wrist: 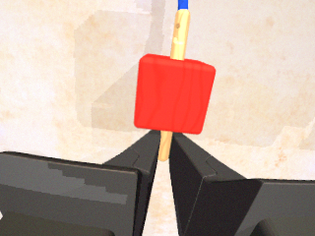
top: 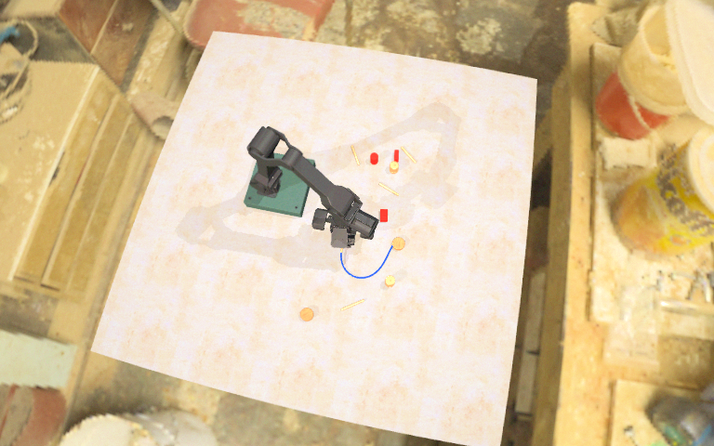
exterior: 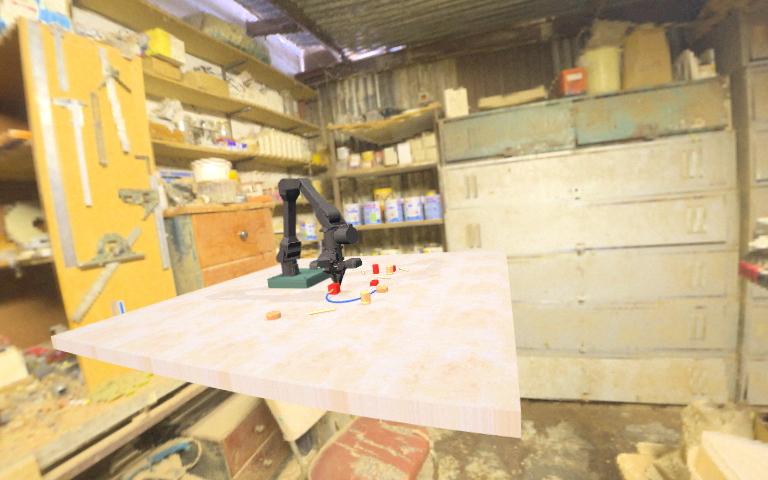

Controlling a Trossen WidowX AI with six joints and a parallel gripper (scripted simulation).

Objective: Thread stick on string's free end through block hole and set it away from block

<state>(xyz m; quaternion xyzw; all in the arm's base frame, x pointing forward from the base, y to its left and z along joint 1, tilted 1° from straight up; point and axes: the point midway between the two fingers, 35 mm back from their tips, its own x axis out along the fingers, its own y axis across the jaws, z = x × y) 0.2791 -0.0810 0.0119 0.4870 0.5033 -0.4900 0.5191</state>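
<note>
The red block is 3 cm to the right of my gripper tip. Also, from my gripper tip: red piece: 10 cm ahead, 9 cm to the left, 1 cm below; round wooden button: 17 cm ahead, 1 cm to the left, 1 cm below; thin wooden stick: 4 cm to the right.
</note>
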